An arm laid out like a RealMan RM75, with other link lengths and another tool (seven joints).
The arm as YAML. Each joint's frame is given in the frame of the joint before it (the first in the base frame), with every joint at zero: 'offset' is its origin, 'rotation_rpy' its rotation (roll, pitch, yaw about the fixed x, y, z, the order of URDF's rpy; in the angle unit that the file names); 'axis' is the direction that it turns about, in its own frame. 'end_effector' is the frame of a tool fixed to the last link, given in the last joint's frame.
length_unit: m
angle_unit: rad
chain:
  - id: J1
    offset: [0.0, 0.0, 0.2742]
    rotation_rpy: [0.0, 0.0, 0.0]
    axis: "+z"
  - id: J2
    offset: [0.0, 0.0, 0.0]
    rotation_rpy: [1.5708, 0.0, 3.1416]
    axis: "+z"
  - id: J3
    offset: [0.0, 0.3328, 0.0]
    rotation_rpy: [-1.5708, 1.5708, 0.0]
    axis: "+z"
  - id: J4
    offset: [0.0, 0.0, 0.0]
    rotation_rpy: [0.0, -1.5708, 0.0]
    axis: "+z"
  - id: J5
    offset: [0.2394, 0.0, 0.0]
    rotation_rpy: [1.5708, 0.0, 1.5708]
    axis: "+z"
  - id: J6
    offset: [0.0, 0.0, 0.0]
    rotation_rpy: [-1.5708, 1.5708, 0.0]
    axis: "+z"
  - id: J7
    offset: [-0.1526, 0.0, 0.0]
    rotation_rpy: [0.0, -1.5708, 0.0]
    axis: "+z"
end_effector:
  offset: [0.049, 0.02, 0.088]
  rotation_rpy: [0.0, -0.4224, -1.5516]
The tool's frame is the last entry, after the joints.
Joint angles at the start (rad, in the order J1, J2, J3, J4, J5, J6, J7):
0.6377 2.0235 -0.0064 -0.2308 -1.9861 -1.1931 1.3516
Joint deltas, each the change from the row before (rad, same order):
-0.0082 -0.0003 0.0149 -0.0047 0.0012 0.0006 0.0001
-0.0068 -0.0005 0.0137 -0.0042 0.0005 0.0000 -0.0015
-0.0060 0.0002 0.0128 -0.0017 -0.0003 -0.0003 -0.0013
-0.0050 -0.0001 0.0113 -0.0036 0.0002 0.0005 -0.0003
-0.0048 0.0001 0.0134 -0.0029 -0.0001 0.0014 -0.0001
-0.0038 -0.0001 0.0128 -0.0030 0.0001 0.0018 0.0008
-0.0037 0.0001 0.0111 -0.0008 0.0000 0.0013 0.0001
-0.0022 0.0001 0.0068 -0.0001 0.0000 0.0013 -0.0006
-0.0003 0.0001 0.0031 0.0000 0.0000 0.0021 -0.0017
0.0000 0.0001 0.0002 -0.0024 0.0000 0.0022 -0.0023
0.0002 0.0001 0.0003 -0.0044 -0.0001 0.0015 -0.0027
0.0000 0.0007 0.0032 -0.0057 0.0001 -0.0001 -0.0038
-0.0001 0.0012 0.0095 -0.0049 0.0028 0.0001 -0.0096
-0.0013 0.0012 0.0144 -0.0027 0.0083 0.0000 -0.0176
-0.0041 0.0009 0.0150 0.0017 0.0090 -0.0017 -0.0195
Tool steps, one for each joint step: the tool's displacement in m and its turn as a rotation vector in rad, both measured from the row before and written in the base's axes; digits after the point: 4 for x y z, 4 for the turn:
0.0059 -0.0008 0.0046 0.0147 0.0044 -0.0156
0.0050 -0.0007 0.0042 0.0135 0.0024 -0.0123
0.0041 -0.0010 0.0028 0.0103 0.0043 -0.0108
0.0040 -0.0005 0.0033 0.0106 0.0024 -0.0104
0.0041 -0.0004 0.0033 0.0114 0.0039 -0.0120
0.0038 -0.0001 0.0034 0.0111 0.0040 -0.0116
0.0032 -0.0005 0.0024 0.0086 0.0046 -0.0098
0.0020 -0.0003 0.0013 0.0052 0.0024 -0.0062
0.0008 0.0002 0.0004 0.0027 -0.0007 -0.0030
0.0008 0.0003 0.0004 0.0019 -0.0047 -0.0015
0.0008 0.0004 0.0009 0.0030 -0.0065 -0.0007
0.0008 0.0003 0.0016 0.0059 -0.0060 -0.0004
0.0012 0.0005 0.0027 0.0132 -0.0057 -0.0019
0.0020 0.0004 0.0040 0.0218 -0.0058 -0.0034
0.0026 -0.0009 0.0033 0.0211 -0.0031 -0.0043

